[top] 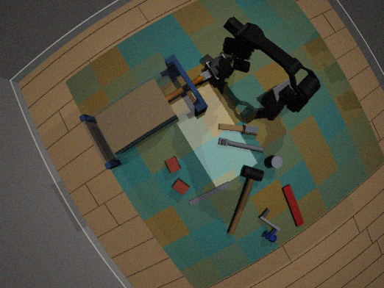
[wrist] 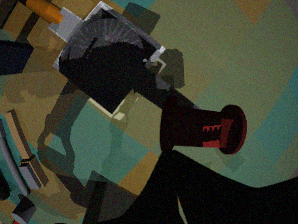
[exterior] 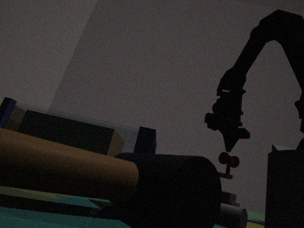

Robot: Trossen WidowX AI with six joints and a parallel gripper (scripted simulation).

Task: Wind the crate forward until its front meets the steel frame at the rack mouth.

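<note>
The red knob lies 40 mm below my gripper tip, 20 mm to the right of it and 20 mm behind it. From my gripper tip the other things lie so: red-knobbed crank 70 mm below, 30 mm to the right, 20 mm ahead; then grey winch 140 mm below, 70 mm ahead, 40 mm to the right; then blue steel frame 240 mm ahead, 60 mm below, 50 mm to the right.
</note>
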